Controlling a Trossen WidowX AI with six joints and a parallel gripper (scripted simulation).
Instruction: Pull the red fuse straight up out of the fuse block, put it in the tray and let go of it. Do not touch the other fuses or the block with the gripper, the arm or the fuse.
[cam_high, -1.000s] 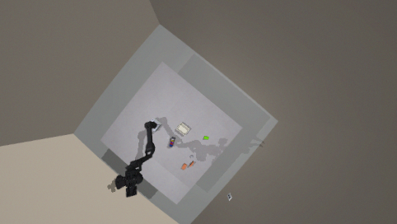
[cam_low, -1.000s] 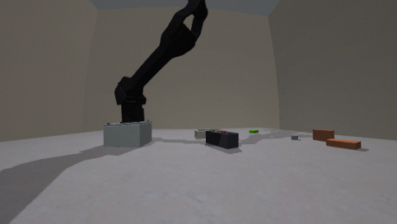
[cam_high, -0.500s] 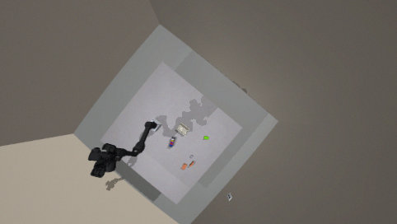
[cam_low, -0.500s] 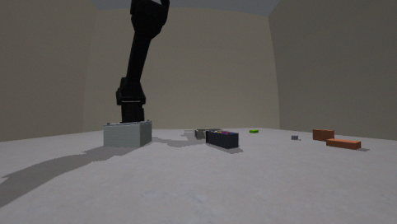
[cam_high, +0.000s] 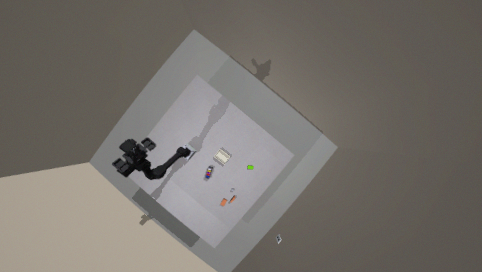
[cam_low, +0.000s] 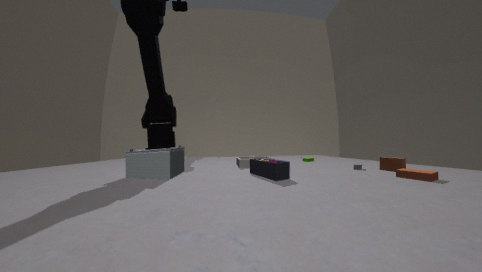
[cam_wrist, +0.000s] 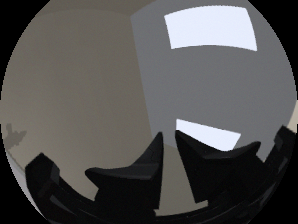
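Right now my gripper tip is 77 cm above the red fuse, 30 cm short of it and 18 cm to the left of it. Round my gripper tip: pale tray: 79 cm below, 31 cm ahead, 5 cm to the left.
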